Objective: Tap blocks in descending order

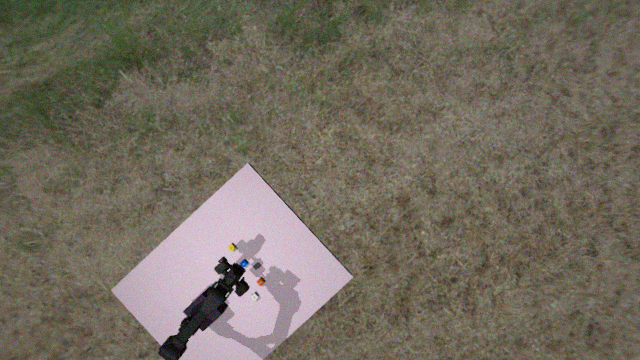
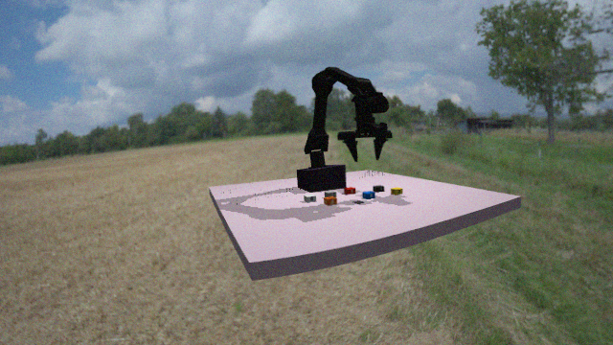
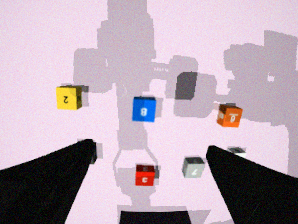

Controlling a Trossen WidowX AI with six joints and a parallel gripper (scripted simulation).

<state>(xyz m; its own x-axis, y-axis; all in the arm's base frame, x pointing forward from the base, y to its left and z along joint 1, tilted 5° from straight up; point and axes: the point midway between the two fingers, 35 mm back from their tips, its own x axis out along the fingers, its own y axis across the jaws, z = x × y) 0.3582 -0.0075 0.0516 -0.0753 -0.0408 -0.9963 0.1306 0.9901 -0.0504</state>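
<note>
My gripper tip is now 12 cm above the blue block. Round my gripper tip: red block (13 cm behind, 1 cm to the left, 12 cm below); yellow block (2 cm ahead, 12 cm to the left, 12 cm below); black block (7 cm behind, 11 cm to the left, 12 cm below).
</note>
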